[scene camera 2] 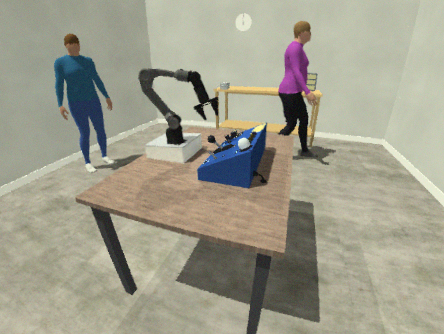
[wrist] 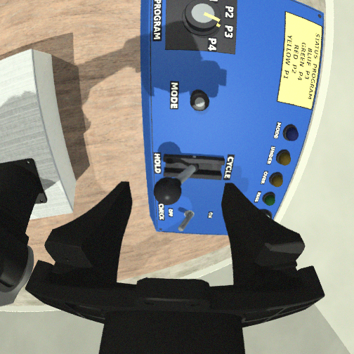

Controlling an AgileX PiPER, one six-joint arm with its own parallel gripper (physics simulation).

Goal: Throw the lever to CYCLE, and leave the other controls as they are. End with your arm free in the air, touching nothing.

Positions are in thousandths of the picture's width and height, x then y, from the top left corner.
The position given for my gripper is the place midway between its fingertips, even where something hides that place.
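Wrist view: my gripper (wrist: 499, 544), lever (wrist: 473, 538).
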